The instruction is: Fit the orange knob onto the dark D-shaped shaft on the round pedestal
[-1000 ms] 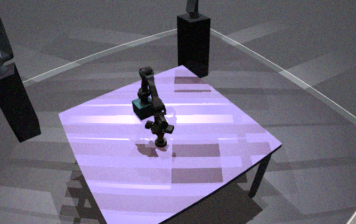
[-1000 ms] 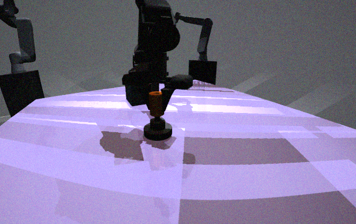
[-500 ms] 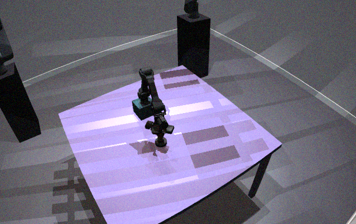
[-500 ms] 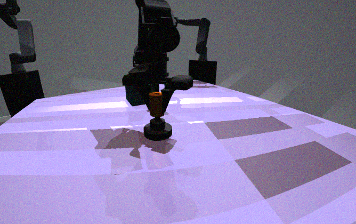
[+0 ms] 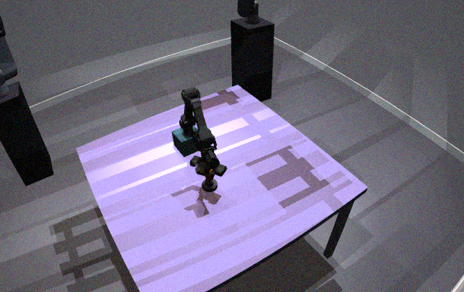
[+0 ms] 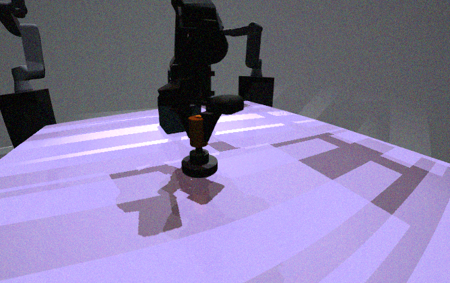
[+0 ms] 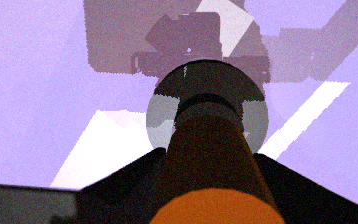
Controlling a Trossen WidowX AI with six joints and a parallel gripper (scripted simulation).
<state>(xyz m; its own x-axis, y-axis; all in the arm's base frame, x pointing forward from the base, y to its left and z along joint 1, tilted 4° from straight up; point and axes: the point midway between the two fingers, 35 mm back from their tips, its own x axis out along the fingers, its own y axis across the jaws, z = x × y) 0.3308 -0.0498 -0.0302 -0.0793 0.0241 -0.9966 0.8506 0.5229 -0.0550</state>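
My gripper tip is 20 mm below the orange knob. The rest, counted from my gripper tip: dark round pedestal (40 mm below).
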